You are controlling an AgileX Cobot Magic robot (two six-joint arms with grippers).
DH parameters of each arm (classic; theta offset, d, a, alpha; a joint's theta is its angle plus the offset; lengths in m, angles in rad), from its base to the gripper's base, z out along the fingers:
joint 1: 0 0.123 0 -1.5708
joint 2: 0.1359 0 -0.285 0
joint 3: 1.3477 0 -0.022 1.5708
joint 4: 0 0.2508 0 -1.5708
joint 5: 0 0 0.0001 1.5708
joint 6: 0 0.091 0 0
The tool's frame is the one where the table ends.
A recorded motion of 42 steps. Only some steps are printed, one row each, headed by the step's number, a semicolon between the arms.
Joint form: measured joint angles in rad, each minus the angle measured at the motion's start. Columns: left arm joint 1, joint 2, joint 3, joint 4, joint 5, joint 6; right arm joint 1, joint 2, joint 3, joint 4, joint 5, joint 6.
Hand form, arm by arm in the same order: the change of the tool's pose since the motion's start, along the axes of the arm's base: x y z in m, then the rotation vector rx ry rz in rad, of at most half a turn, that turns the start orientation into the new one. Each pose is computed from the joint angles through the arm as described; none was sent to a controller.
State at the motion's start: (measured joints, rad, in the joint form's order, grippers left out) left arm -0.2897 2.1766 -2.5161 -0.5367 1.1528 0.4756; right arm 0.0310 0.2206 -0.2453 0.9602 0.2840 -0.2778
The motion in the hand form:
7: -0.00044 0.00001 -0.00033 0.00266 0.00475 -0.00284; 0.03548 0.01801 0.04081 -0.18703 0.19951 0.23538
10: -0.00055 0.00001 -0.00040 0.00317 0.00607 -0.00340; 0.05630 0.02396 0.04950 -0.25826 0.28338 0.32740
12: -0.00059 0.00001 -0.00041 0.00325 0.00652 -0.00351; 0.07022 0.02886 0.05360 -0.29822 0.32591 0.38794
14: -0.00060 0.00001 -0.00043 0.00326 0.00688 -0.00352; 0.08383 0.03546 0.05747 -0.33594 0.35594 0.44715
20: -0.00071 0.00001 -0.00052 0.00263 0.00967 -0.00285; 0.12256 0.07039 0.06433 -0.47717 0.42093 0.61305
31: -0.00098 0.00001 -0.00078 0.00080 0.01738 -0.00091; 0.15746 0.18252 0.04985 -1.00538 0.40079 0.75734
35: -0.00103 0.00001 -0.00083 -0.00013 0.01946 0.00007; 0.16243 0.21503 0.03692 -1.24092 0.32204 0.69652
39: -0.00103 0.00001 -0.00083 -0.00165 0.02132 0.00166; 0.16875 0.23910 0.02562 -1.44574 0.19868 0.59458
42: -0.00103 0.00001 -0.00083 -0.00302 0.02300 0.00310; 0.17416 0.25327 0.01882 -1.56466 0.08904 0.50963
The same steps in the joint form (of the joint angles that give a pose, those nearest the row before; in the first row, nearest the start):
7: 0.0000 -0.0001 -0.0001 0.0000 0.0063 -0.0002; 0.0015 0.3147 -0.2569 -0.0876 0.2867 -0.0804
10: 0.0000 0.0000 -0.0003 0.0000 0.0079 -0.0005; 0.0134 0.4509 -0.3502 -0.1246 0.3769 -0.1161
12: 0.0000 -0.0001 -0.0003 0.0000 0.0084 -0.0007; 0.0339 0.5348 -0.4065 -0.1442 0.4187 -0.1374
14: 0.0000 0.0000 -0.0005 0.0000 0.0087 -0.0010; 0.0679 0.6130 -0.4618 -0.1659 0.4453 -0.1510
20: 0.0000 0.0000 -0.0004 0.0000 0.0102 -0.0035; 0.2470 0.8367 -0.6340 -0.3083 0.4674 -0.1065
31: 0.0000 0.0000 -0.0005 0.0000 0.0144 -0.0105; 0.7167 1.2047 -0.9287 -0.9956 0.4530 0.2586
35: 0.0000 0.0000 -0.0004 0.0000 0.0151 -0.0129; 0.8409 1.3100 -0.9829 -1.3390 0.4583 0.4303
39: 0.0000 0.0000 -0.0004 0.0000 0.0151 -0.0158; 0.9225 1.3963 -1.0078 -1.6826 0.4609 0.5972
42: 0.0000 0.0000 -0.0004 0.0000 0.0151 -0.0184; 0.9604 1.4505 -1.0137 -1.9276 0.4613 0.7212

